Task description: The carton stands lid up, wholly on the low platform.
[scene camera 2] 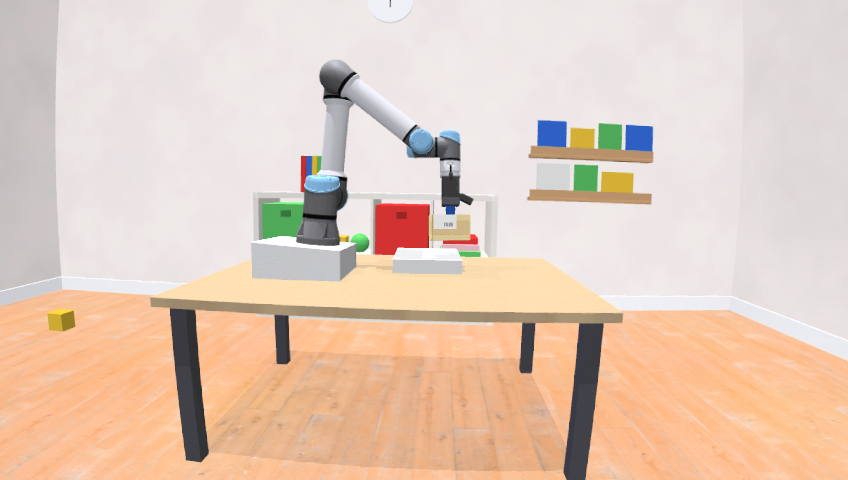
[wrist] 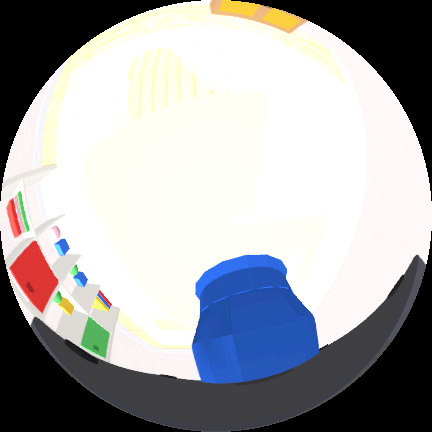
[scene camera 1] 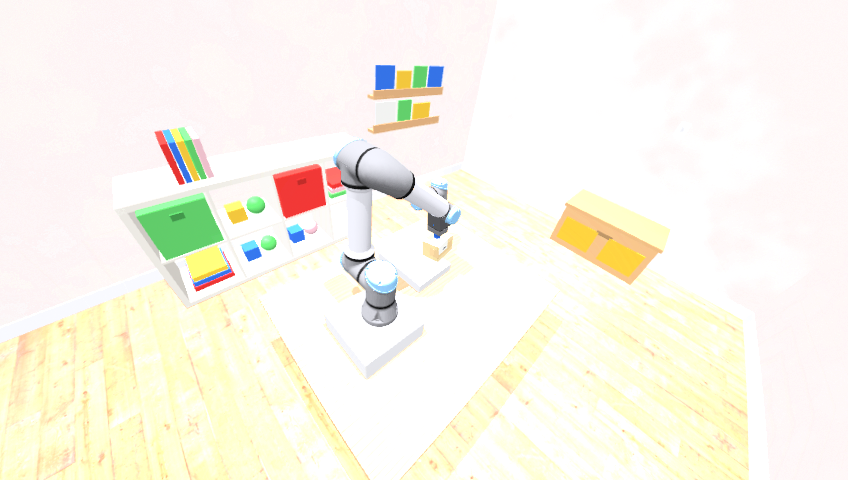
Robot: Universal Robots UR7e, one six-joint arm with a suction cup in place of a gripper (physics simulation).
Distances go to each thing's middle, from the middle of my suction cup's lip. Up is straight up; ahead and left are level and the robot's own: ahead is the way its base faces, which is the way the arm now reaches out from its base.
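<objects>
Positions counted from my suction cup: the carton (scene camera 2: 442, 227) 5 cm below and 2 cm to the right; the low white platform (scene camera 1: 419, 271) 18 cm below, 6 cm to the left and 8 cm behind.
</objects>
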